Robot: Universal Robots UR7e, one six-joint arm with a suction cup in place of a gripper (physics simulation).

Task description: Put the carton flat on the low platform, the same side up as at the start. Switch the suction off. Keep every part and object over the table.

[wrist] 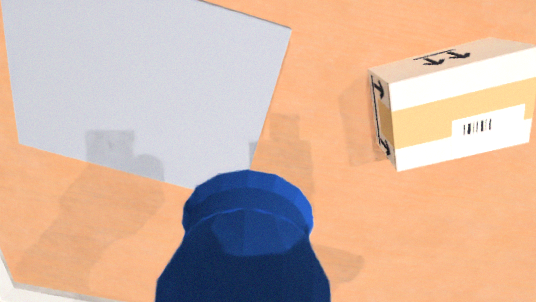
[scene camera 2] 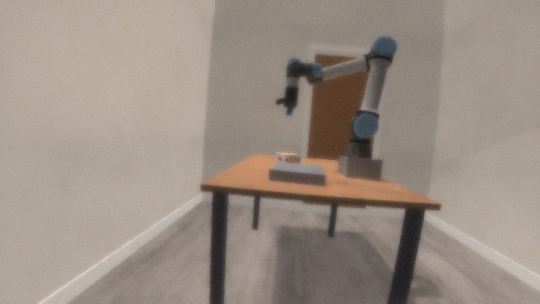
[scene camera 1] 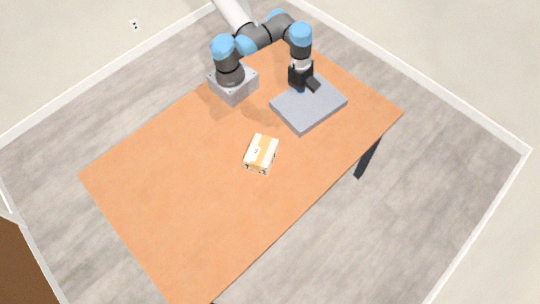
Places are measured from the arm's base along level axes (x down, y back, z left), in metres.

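Pixels of known places: hand at its tool point: (wrist: 247, 225) (scene camera 2: 289, 115); arm's base at its link origin: (scene camera 2: 358, 157) (scene camera 1: 230, 76).
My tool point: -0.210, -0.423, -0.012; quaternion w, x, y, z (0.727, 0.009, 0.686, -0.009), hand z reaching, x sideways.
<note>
Ahead of a thing's pixels: the offset from my tool point to its top centre, as dx, dy, dz. Level surfaces: height alone.
A white carton {+0.235, +0.042, -0.216} (scene camera 1: 261, 153) (scene camera 2: 288, 157) (wrist: 460, 112) with a tan band and a barcode label lies on the table, apart from the platform. Arrow marks show on its side faces in the wrist view. The low grey platform {+0.268, +0.046, +0.163} (scene camera 1: 315, 107) (scene camera 2: 297, 173) (wrist: 150, 75) sits flat on the table. My gripper, a blue suction cup (scene camera 1: 300, 90) (scene camera 2: 289, 112) (wrist: 248, 200), points down high above the table, well above the carton's height and off to its side. Nothing hangs from the cup, so it is open.
The orange table {dx +0.316} (scene camera 1: 190, 190) (scene camera 2: 240, 176) (wrist: 425, 240) carries the arm's grey base block (scene camera 1: 233, 87) (scene camera 2: 360, 167) beside the platform. The table's edges show in both scene views. A brown door (scene camera 2: 327, 110) stands in the wall behind the arm.
</note>
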